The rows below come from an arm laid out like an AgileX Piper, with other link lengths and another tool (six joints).
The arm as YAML. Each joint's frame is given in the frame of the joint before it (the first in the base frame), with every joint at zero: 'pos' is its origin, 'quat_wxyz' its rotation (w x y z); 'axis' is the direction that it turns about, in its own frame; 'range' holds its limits. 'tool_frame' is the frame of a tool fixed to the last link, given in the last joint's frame.
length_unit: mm
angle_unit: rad
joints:
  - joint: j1
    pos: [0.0, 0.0, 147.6]
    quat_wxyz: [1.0, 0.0, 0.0, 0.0]
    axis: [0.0, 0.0, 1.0]
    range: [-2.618, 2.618]
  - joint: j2
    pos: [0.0, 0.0, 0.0]
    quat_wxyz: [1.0, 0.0, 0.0, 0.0]
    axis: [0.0, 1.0, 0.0]
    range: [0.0, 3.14]
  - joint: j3
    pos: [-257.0, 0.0, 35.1]
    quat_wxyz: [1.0, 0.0, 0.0, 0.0]
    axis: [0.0, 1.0, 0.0]
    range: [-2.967, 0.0]
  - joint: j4
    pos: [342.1, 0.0, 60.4]
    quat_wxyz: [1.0, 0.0, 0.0, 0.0]
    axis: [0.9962, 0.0, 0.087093]
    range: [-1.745, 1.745]
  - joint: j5
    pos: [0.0, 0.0, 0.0]
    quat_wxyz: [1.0, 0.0, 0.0, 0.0]
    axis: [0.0, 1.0, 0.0]
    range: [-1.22, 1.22]
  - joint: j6
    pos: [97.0, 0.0, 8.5]
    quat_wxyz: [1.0, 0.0, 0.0, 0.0]
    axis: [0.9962, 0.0, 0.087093]
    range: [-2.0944, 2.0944]
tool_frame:
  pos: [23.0, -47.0, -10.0]
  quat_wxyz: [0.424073, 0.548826, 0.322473, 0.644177]
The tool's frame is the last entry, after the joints.
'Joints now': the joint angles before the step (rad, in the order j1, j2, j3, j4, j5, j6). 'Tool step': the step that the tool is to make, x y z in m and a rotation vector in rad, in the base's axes. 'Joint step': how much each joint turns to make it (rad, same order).
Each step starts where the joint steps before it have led.
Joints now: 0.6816 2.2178 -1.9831 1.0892 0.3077 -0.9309
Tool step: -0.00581 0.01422 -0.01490 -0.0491 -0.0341 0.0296
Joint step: 0.0271 0.0291 -0.0012 -0.0052 -0.0168 -0.0565
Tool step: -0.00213 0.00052 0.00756 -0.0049 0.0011 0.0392
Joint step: -0.0049 -0.0111 -0.0060 -0.0054 0.0479 -0.0052
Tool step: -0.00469 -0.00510 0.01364 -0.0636 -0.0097 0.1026
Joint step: -0.0183 -0.0326 0.0000 -0.0727 0.1298 0.0011
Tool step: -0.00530 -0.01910 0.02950 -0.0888 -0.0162 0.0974
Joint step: -0.0343 -0.0669 0.0000 -0.1181 0.1642 0.0308
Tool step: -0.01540 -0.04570 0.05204 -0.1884 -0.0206 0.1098
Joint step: -0.0568 -0.1286 -0.0008 -0.2052 0.2754 0.0548
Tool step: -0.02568 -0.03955 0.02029 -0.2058 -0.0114 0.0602
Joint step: -0.0214 -0.1356 0.0885 -0.1725 0.1796 0.0044
